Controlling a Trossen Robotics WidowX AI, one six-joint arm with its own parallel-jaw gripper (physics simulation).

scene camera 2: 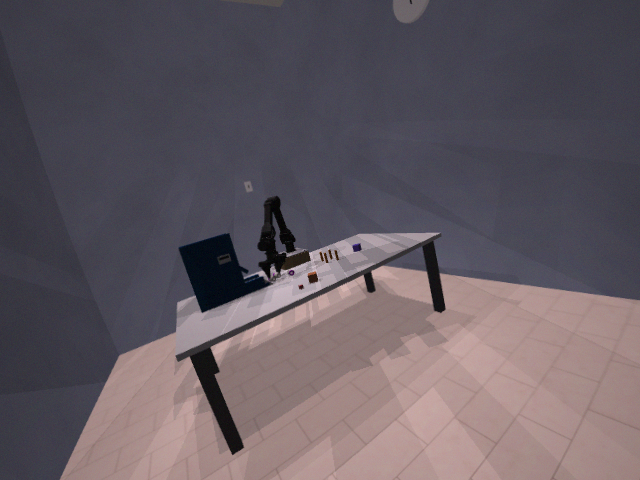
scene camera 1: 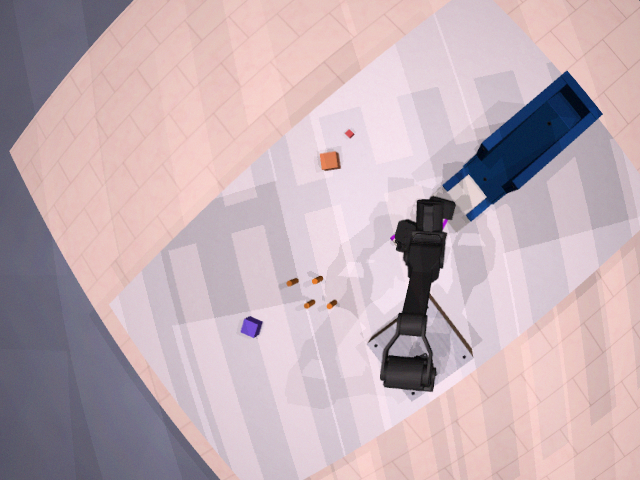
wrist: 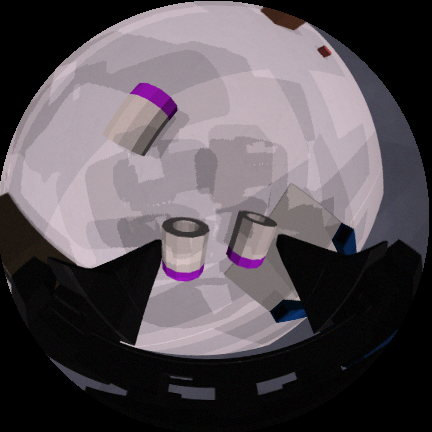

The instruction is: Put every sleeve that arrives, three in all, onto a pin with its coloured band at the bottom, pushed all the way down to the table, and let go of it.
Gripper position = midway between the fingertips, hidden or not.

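Observation:
There is a blue chute (scene camera 1: 506, 160), and I can see the chute in scene camera 2 as well (scene camera 2: 212, 266). My gripper (wrist: 220, 243) is open and holds nothing.

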